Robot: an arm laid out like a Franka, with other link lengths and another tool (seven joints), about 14 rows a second.
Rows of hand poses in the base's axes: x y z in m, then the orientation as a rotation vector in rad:
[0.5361 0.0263 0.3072 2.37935 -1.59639 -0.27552]
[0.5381 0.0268 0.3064 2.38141 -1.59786 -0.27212]
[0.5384 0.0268 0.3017 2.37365 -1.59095 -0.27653]
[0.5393 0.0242 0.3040 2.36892 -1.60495 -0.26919]
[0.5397 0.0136 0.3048 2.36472 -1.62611 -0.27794]
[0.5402 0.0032 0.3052 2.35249 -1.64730 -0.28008]
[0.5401 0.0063 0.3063 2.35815 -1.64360 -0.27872]
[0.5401 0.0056 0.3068 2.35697 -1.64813 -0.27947]
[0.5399 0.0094 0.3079 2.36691 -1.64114 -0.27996]
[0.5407 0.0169 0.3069 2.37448 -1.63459 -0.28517]
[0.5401 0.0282 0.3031 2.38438 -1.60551 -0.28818]
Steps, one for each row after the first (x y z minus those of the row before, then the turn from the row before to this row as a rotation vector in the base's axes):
[0.0020 0.0005 -0.0008 0.00045 -0.00329 0.00007]
[0.0003 0.0000 -0.0047 -0.00597 0.00858 0.00141]
[0.0009 -0.0026 0.0023 -0.00175 -0.00674 -0.00930]
[0.0004 -0.0106 0.0008 0.00852 -0.00145 -0.01508]
[0.0005 -0.0104 0.0004 0.00001 -0.00102 -0.01694]
[-0.0001 0.0031 0.0011 0.00198 -0.00204 0.00417]
[0.0000 -0.0007 0.0005 0.00115 -0.00078 -0.00319]
[-0.0002 0.0038 0.0011 0.00463 -0.00196 0.00732]
[0.0008 0.0075 -0.0010 0.00533 0.00140 0.00586]
[-0.0006 0.0113 -0.0038 -0.00195 0.00751 0.02051]

